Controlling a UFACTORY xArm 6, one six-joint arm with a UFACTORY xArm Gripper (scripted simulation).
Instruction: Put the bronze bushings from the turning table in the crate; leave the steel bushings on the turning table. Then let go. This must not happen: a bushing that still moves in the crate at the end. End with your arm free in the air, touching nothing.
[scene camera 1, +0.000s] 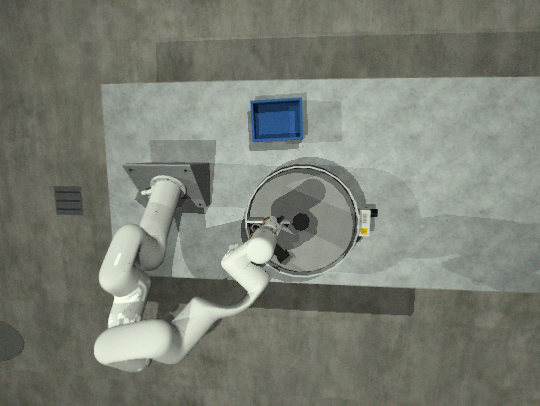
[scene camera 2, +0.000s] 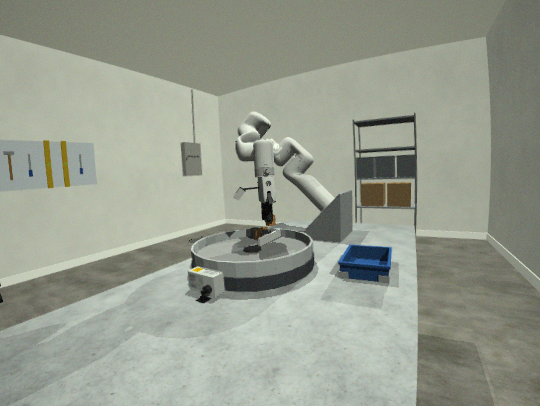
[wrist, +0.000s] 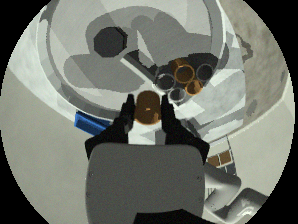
Path:
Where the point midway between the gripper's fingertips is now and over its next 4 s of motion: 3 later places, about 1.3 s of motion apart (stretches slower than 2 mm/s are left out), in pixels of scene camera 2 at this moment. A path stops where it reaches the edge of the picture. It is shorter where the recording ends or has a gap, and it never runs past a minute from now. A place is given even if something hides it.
My gripper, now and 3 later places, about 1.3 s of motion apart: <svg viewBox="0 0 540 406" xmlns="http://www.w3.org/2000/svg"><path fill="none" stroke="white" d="M267 220L328 224L364 228L364 248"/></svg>

